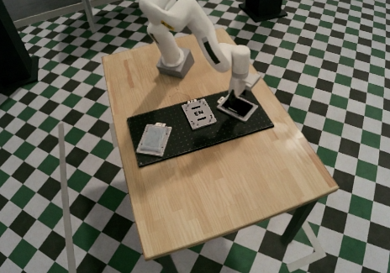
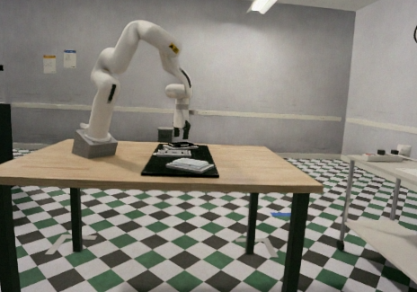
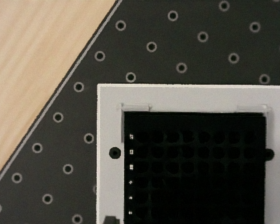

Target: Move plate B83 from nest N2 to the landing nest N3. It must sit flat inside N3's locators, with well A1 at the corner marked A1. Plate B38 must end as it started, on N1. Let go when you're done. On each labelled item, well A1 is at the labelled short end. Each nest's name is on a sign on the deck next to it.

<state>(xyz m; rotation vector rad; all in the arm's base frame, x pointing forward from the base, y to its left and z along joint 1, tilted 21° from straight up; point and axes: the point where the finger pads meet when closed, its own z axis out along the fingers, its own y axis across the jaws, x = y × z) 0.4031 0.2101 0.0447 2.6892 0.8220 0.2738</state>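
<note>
Right now my hand is 50 mm above the dark plate. The rest, counted from my hand: pale grey plate (430 mm to the right, 50 mm below, 40 mm ahead).
</note>
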